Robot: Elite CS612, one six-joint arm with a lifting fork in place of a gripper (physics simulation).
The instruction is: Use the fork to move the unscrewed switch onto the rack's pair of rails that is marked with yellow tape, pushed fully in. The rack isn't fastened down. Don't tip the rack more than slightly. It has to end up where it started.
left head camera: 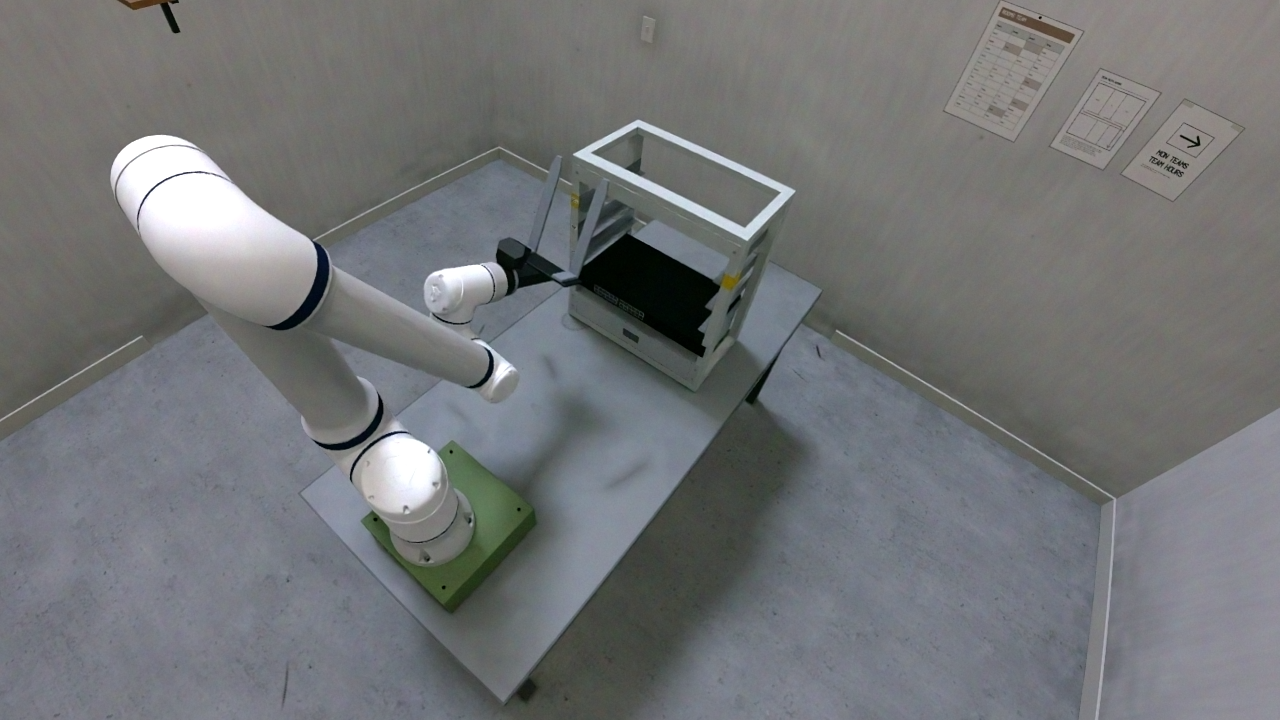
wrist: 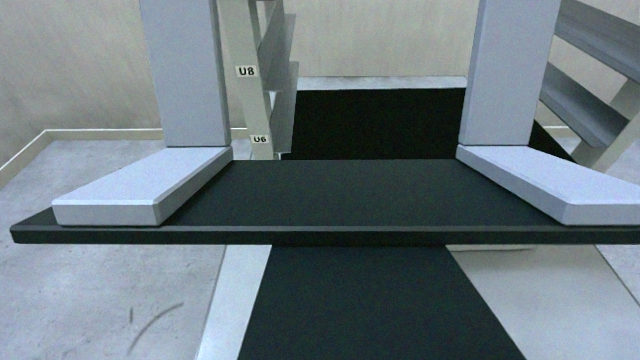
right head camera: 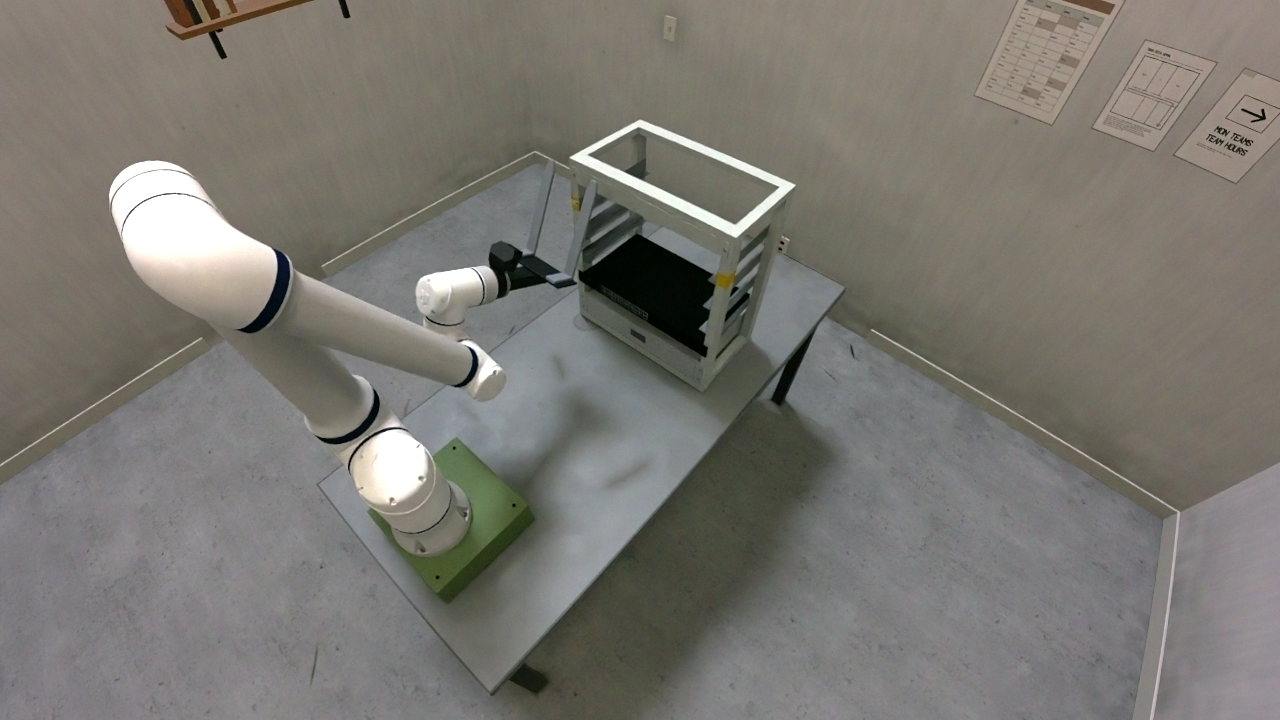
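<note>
The black flat switch (left head camera: 653,286) (right head camera: 664,286) (wrist: 380,120) lies low inside the white rack (left head camera: 662,197) (right head camera: 662,198) (wrist: 250,100), above a grey unit. Yellow tape (left head camera: 730,281) (right head camera: 724,280) marks the right front post higher up, and more tape (left head camera: 574,202) (right head camera: 575,205) is on the left front post. My fork (left head camera: 580,171) (right head camera: 570,173) is outside the rack at its left front, with both tines pointing steeply up and bearing nothing. In the wrist view, the switch shows beyond the tines. Its rear contact with the rails is hidden.
The rack stands upright on the grey table (left head camera: 608,402) (right head camera: 617,402) near its far end. The grey unit (left head camera: 666,351) (right head camera: 673,353) fills the rack's bottom. Rack labels U8 (wrist: 246,71) and U6 (wrist: 259,139) show. The green arm base (left head camera: 492,510) (right head camera: 487,501) is at the near end.
</note>
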